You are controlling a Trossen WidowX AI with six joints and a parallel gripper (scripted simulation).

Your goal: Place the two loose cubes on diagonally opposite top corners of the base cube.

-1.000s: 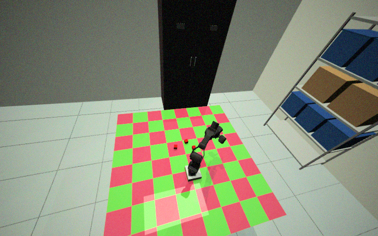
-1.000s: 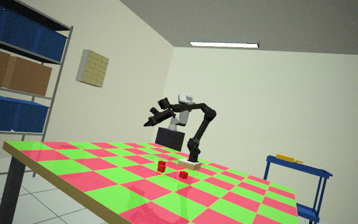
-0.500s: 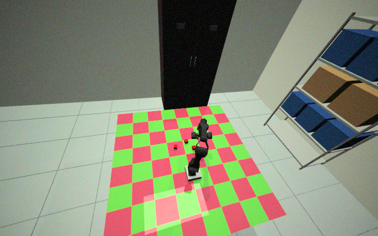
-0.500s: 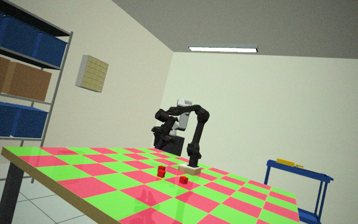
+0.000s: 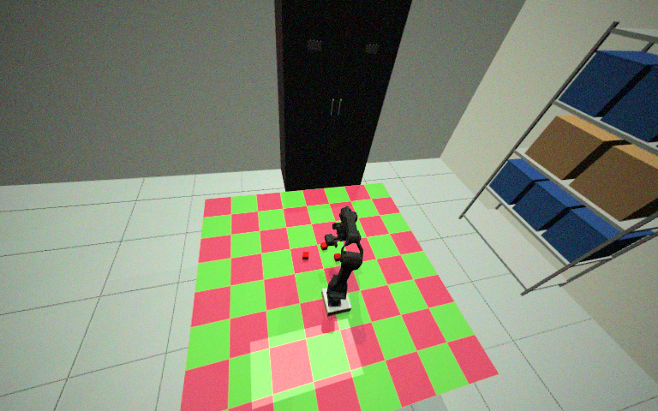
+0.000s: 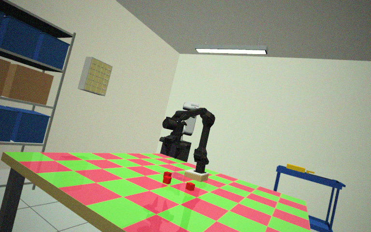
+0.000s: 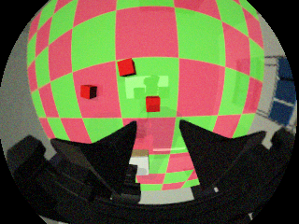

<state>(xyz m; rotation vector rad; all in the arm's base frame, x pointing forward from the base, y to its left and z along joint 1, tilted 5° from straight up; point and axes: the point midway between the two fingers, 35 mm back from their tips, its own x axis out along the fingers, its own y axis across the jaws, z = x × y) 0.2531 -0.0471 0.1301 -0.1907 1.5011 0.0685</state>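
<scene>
The red cube is 110 mm below my gripper tip.
</scene>
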